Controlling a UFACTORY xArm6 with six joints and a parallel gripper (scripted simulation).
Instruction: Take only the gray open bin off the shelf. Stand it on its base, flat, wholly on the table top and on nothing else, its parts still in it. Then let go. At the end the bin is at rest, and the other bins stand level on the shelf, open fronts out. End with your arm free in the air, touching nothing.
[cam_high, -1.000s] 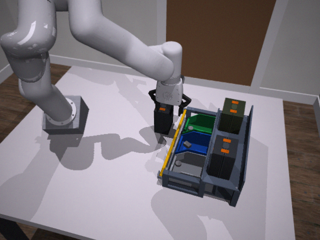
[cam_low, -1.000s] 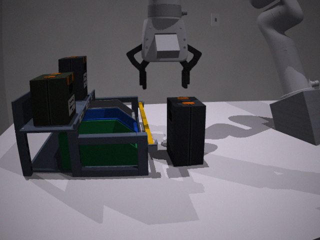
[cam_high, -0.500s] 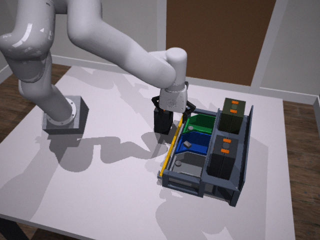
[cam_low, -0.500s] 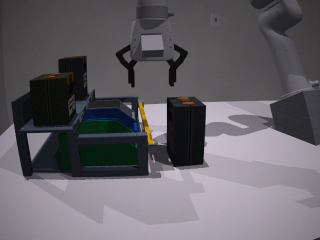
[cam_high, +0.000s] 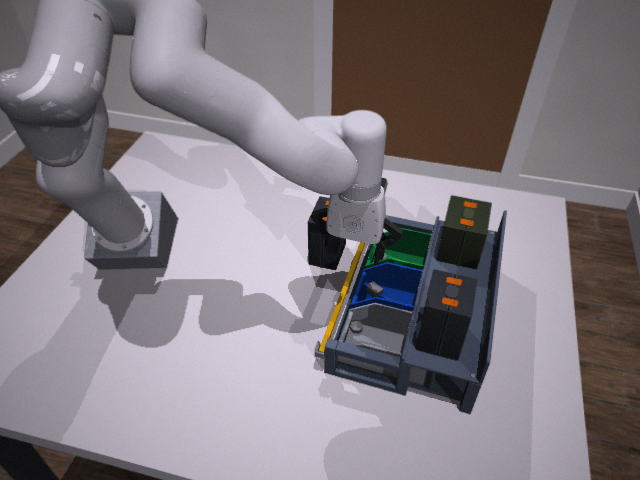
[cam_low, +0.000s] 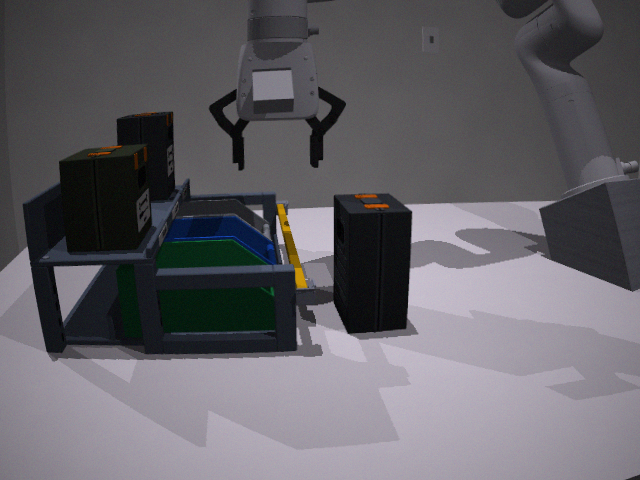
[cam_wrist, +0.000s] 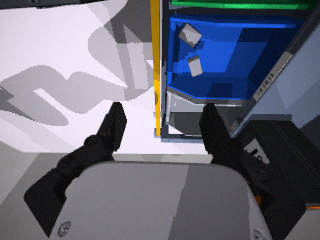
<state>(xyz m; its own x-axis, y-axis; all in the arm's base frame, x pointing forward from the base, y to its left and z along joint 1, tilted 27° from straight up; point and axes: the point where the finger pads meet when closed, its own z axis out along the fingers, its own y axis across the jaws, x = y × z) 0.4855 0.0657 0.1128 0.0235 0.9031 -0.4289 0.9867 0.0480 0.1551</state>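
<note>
Now: hand 10 mm past the yellow bar, 20 mm to the right of it and 100 mm above it. Also, from my hand: gray open bin 90 mm ahead, 100 mm to the right, 120 mm below; then blue bin 90 mm ahead, 10 mm to the left, 120 mm below; then dark box 90 mm behind, 130 mm to the left, 90 mm below.
</note>
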